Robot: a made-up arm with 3 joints. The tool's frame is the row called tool.
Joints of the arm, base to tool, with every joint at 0 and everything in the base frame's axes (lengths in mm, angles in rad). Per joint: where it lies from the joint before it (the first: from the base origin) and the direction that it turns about. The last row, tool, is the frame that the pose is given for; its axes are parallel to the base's.
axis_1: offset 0 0 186.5 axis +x
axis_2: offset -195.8 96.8 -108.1 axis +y
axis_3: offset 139.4 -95.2 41 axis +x
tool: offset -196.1 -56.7 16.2
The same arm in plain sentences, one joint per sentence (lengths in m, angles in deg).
The arm has three revolute joints in a row. What follows holds with every joint at zero, and every direction is one of the base frame's.
The first joint lies 0.1865 m along +z from the base frame's origin and turns about +x.
The second joint lies 0.1958 m along -x and 0.0968 m along +y and 0.1081 m along -z from the first joint and turns about +y.
The third joint lies 0.1394 m along +x and 0.0952 m along -y and 0.041 m along +z from the second joint and turns about +x.
The tool frame, which is the frame that the pose is given for, lies 0.1961 m along -x and 0.0567 m along -y and 0.0162 m along +z from the third joint; its axes are parallel to the base frame's.

